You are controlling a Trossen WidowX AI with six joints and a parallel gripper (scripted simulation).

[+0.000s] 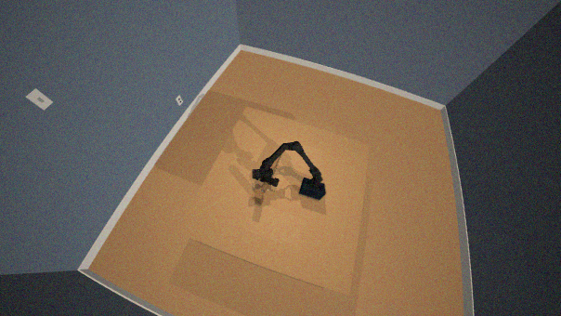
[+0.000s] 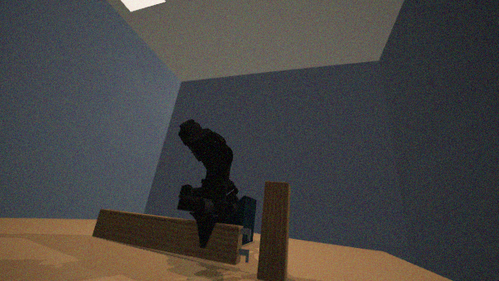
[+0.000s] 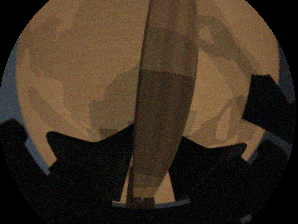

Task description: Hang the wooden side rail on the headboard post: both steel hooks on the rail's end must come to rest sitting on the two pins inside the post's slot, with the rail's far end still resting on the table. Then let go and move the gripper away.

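Right now the headboard post is 150 mm to the left of my gripper tip, 60 mm above it and 10 mm ahead of it.
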